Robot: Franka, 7 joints.
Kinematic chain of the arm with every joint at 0, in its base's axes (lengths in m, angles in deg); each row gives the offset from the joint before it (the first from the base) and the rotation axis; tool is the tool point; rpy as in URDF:
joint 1: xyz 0 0 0.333 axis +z
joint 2: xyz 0 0 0 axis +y
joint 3: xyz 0 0 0.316 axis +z
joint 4: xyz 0.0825 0 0 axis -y
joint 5: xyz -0.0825 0 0.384 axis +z
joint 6: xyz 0 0 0 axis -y
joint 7: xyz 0.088 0 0 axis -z
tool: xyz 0 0 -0.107 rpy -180 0 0
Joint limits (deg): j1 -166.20..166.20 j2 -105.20..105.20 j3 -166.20..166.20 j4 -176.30..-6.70 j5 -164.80..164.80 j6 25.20..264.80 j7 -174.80..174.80
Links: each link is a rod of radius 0.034 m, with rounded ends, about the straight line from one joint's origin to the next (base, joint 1, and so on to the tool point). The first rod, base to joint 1, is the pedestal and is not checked.
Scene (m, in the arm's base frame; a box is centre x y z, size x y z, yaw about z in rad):
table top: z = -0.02
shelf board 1: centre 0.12 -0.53 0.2 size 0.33 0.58 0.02 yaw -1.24
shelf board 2: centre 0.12 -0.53 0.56 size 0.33 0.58 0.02 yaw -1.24
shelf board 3: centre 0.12 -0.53 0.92 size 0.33 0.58 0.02 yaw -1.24
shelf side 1: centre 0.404 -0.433 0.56 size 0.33 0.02 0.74 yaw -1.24
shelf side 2: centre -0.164 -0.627 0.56 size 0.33 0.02 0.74 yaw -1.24
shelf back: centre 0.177 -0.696 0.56 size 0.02 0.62 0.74 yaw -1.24
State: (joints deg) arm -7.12 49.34 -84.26 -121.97 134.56 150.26 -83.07
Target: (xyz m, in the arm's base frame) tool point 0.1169 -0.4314 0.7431
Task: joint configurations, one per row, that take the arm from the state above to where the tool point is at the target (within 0.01 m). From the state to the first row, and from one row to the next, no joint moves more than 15 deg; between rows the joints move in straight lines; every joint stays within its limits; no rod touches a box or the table.
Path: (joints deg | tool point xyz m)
1: -8.25 53.29 -92.76 -132.70 139.16 157.20 -96.83 | -0.0974 -0.4871 0.3755
2: -9.39 57.25 -101.26 -143.44 143.77 164.14 -110.60 | -0.1860 -0.3775 0.3896
3: -10.52 61.20 -109.76 -154.17 148.37 171.08 -124.36 | -0.2307 -0.2528 0.3976
4: 0.19 68.60 -120.77 -146.65 143.44 172.34 -110.60 | -0.1670 -0.3034 0.5151
5: 10.90 76.00 -131.79 -139.12 138.51 173.59 -96.83 | -0.0656 -0.3048 0.6359
6: 21.61 83.40 -142.81 -131.59 133.57 174.85 -83.07 | 0.0511 -0.2397 0.7431
7: 17.52 74.99 -134.52 -121.51 132.82 167.73 -83.07 | 0.0821 -0.3404 0.7496
8: 13.44 66.57 -126.22 -111.43 132.06 160.61 -83.07 | 0.1169 -0.4314 0.7431

